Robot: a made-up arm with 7 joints.
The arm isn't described. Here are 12 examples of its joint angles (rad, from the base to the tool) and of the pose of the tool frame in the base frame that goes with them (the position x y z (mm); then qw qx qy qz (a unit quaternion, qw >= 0)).
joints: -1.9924 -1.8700 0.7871 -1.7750 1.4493 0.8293 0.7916
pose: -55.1 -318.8 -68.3 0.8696 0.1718 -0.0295 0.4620
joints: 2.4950 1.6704 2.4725 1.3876 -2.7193 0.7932 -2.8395
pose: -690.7 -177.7 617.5 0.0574 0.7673 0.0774 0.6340
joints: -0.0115 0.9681 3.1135 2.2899 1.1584 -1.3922 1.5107
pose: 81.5 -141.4 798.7 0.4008 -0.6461 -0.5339 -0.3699
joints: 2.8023 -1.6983 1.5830 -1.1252 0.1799 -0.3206 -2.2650
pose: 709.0 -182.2 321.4 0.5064 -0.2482 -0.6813 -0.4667
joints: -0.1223 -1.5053 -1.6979 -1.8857 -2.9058 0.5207 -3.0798
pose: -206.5 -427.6 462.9 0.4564 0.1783 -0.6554 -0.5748
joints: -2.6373 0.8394 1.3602 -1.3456 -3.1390 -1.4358 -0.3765
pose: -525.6 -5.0 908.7 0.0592 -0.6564 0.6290 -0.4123
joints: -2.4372 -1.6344 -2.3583 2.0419 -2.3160 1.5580 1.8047
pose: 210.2 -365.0 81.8 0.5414 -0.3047 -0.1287 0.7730
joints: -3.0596 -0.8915 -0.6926 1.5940 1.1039 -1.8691 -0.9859
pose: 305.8 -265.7 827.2 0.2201 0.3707 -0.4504 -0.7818
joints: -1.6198 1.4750 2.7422 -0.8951 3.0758 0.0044 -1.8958
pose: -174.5 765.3 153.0 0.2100 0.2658 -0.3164 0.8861
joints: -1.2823 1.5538 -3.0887 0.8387 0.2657 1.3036 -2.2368
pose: 110.6 574.5 754.3 0.1938 -0.9404 -0.1152 -0.2548
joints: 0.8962 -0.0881 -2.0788 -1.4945 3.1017 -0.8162 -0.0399
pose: -184.9 -335.9 1018.7 0.2917 -0.5616 0.7645 0.1229
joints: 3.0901 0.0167 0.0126 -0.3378 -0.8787 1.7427 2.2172
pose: -7.0 -86.5 1155.8 0.0769 -0.5067 -0.5111 -0.6900
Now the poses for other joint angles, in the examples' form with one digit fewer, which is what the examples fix.
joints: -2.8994 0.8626 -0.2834 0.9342 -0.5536 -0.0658 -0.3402
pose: -782 123 615 0.635 -0.325 0.564 -0.416
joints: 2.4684 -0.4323 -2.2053 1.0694 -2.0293 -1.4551 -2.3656
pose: 433 -71 880 0.197 -0.183 -0.654 -0.707
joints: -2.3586 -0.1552 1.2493 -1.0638 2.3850 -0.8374 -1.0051
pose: -106 -322 1115 0.155 -0.917 0.289 -0.229
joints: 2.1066 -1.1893 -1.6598 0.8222 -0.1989 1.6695 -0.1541
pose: 522 304 566 0.053 -0.126 0.473 0.871
